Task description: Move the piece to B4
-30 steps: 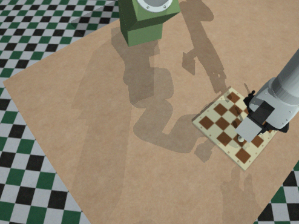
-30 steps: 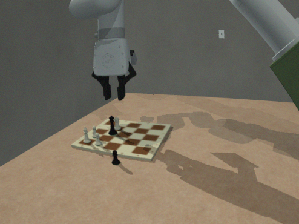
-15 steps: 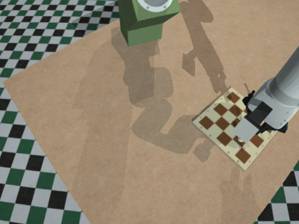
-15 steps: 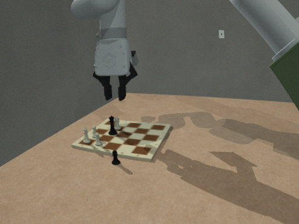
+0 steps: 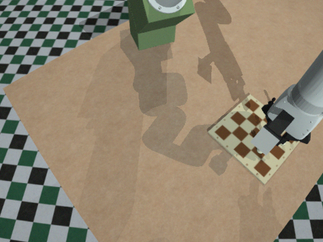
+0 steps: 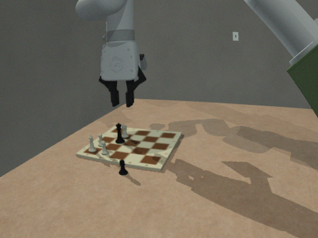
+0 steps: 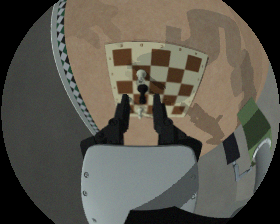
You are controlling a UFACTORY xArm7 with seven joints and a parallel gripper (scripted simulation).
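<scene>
The white rook-like piece is 90 mm below my hand. Round my hand: chessboard (110 mm below, 40 mm to the left, 30 mm behind); then black piece (80 mm below, 40 mm to the left); then black pawn (180 mm to the left, 100 mm below, 50 mm behind).
</scene>
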